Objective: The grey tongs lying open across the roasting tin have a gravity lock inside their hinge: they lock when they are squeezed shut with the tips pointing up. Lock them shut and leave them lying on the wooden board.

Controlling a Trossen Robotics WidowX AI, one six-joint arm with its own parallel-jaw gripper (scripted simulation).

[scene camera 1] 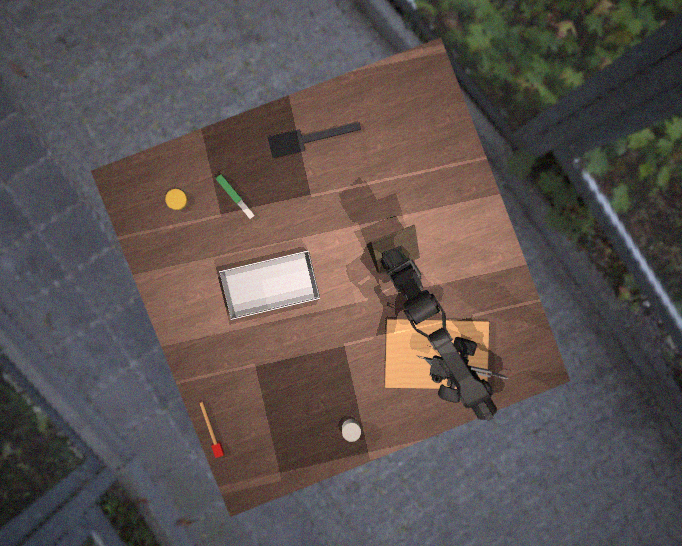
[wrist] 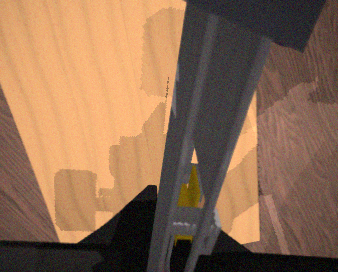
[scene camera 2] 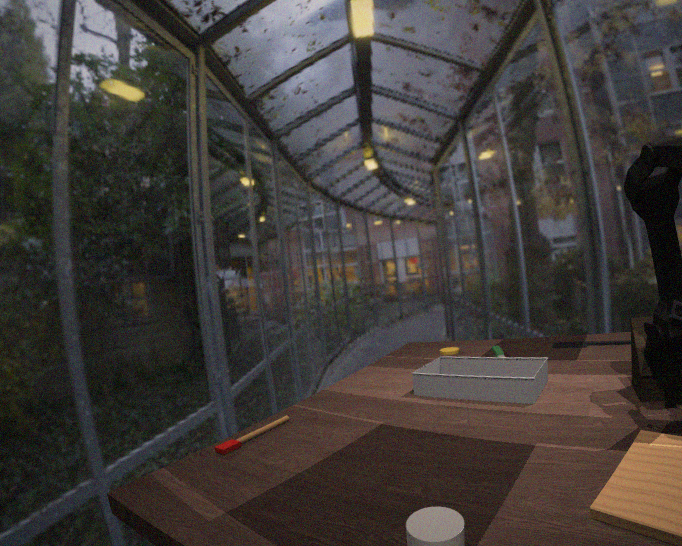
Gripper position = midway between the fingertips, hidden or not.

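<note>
My gripper (scene camera 1: 449, 361) (wrist: 159, 194). Black spatula (scene camera 1: 291, 142), out of frame in the wrist view. Light wooden board (scene camera 1: 403, 369) (wrist: 93, 93). Grey roasting tin (scene camera 2: 519, 380) (scene camera 1: 276, 283).
</note>
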